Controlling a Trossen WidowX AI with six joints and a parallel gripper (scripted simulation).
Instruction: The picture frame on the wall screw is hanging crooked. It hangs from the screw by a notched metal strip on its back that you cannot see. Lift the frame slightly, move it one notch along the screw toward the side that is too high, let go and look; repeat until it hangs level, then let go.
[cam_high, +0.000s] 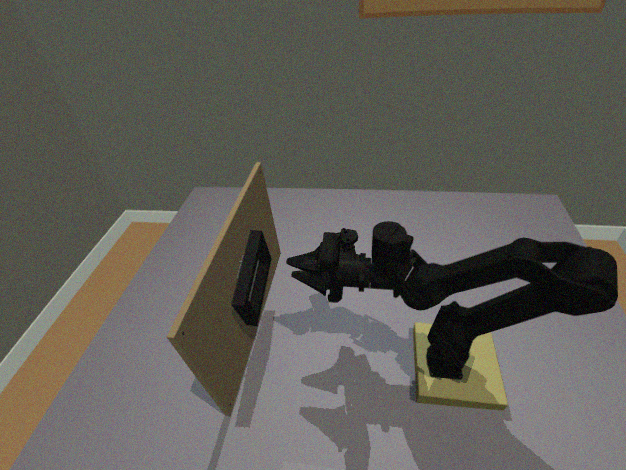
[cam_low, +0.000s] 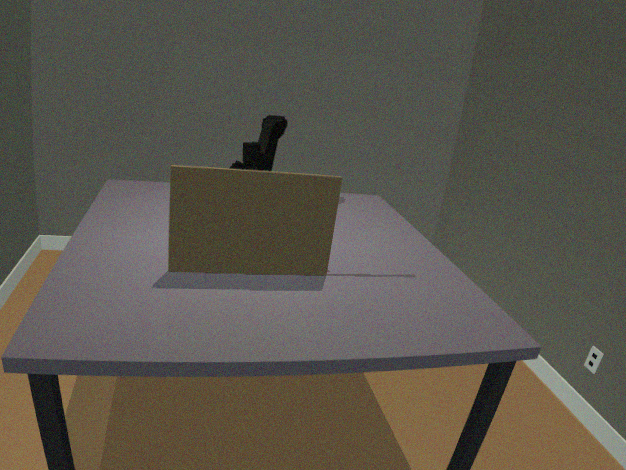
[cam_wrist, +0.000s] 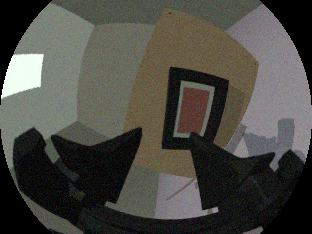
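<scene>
Now: the black picture frame 10 cm ahead of my gripper tip, 6 cm below it and 2 cm to the right of it. The rest, counted from my gripper tip: tan wall board 11 cm ahead, 7 cm below, 2 cm to the right.
</scene>
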